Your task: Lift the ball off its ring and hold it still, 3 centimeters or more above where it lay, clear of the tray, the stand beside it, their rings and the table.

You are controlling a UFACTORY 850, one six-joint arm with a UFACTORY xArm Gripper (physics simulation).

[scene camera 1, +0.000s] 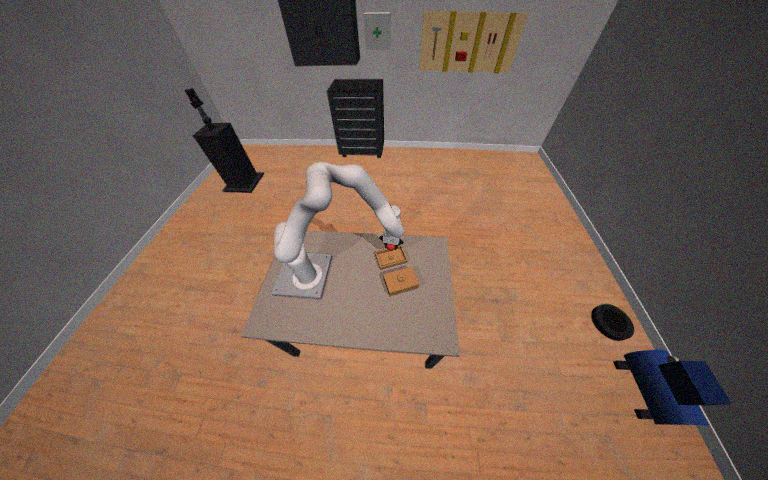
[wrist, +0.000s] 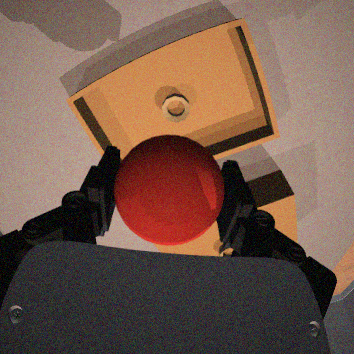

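Note:
A red ball (scene camera 1: 390, 247) (wrist: 169, 190) is held between the two black fingers of my gripper (scene camera 1: 391, 243) (wrist: 169, 173), which is shut on it. The ball hangs in the air above the table, over the near edge of the open orange tray (scene camera 1: 394, 264) (wrist: 215, 65) in the wrist view. The tray's small ring (wrist: 166, 108) is bare, and a gap shows between it and the ball. The orange stand (scene camera 1: 409, 285) (wrist: 277, 215) is beside the tray, with a ring (scene camera 1: 400, 278) on top; the ball and right finger partly hide the stand in the wrist view.
The tray and stand are on the grey table (scene camera 1: 362, 316). The white arm (scene camera 1: 317, 189) reaches over from its base plate (scene camera 1: 286, 287) at the table's left. A black drawer cabinet (scene camera 1: 356, 118) stands on the floor by the back wall.

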